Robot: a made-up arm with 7 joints. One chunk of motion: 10 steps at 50 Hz.
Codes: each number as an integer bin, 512 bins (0 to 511) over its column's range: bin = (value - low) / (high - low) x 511, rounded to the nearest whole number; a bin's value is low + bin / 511 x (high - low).
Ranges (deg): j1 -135..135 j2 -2.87..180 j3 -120.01..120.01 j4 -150..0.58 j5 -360.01..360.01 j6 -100.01..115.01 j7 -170.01..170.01
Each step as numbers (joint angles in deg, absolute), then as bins.
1 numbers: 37.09 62.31 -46.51 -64.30 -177.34 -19.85 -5.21
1 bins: 326 182 156 291 130 191 248
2 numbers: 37.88 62.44 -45.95 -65.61 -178.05 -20.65 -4.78
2 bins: 327 182 158 286 129 189 248
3 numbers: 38.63 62.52 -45.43 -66.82 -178.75 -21.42 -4.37
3 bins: 329 183 159 282 129 187 249
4 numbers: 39.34 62.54 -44.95 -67.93 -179.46 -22.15 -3.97
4 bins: 330 183 160 279 128 185 250
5 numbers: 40.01 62.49 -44.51 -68.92 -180.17 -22.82 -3.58
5 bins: 331 183 161 275 128 183 250
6 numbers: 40.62 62.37 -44.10 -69.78 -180.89 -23.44 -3.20
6 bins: 332 182 162 272 127 182 251
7 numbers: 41.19 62.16 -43.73 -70.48 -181.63 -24.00 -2.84
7 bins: 333 182 162 270 127 181 251
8 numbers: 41.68 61.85 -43.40 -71.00 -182.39 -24.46 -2.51
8 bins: 334 181 163 268 126 180 252
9 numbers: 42.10 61.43 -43.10 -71.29 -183.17 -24.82 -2.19
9 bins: 335 180 164 267 126 179 252
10 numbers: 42.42 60.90 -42.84 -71.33 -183.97 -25.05 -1.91
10 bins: 336 178 164 267 125 178 253
